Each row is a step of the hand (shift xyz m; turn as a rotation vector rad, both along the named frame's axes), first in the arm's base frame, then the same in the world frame.
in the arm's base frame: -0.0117 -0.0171 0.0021 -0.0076 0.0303 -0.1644
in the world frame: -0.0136 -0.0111 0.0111 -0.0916 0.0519 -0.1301
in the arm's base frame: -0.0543 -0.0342 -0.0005 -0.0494 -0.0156 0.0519
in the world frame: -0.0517 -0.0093 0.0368 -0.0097 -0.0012 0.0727
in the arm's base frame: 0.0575 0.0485 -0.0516 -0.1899 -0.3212 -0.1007
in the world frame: 0.0285 0.0278 -0.0821 -0.3192 -0.2027 0.0801
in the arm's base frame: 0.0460 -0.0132 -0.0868 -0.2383 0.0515 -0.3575
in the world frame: -0.0248 -0.0190 -0.0941 -0.3599 0.1884 -0.1492
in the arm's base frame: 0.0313 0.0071 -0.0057 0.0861 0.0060 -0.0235
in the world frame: 0.0213 -0.0053 -0.0241 0.0485 -0.0258 -0.0705
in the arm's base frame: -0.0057 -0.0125 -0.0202 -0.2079 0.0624 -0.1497
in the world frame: -0.0210 -0.0064 -0.0108 -0.2103 0.1591 -0.0044
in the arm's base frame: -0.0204 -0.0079 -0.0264 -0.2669 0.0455 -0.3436
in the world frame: -0.0331 0.0044 -0.0076 -0.3739 0.1925 -0.1204
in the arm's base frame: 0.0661 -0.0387 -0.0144 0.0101 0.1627 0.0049
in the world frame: 0.0224 -0.0596 -0.0449 0.0739 0.1430 -0.0260
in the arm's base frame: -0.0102 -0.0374 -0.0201 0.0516 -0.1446 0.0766
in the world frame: -0.0338 -0.0273 -0.0044 0.0250 -0.1618 0.0513
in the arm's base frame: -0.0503 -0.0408 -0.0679 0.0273 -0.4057 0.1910
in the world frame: -0.0917 -0.0081 -0.0179 -0.0263 -0.4040 0.1947
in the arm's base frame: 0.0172 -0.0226 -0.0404 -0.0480 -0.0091 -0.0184
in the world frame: -0.0210 -0.0221 -0.0389 -0.0481 0.0133 0.0152
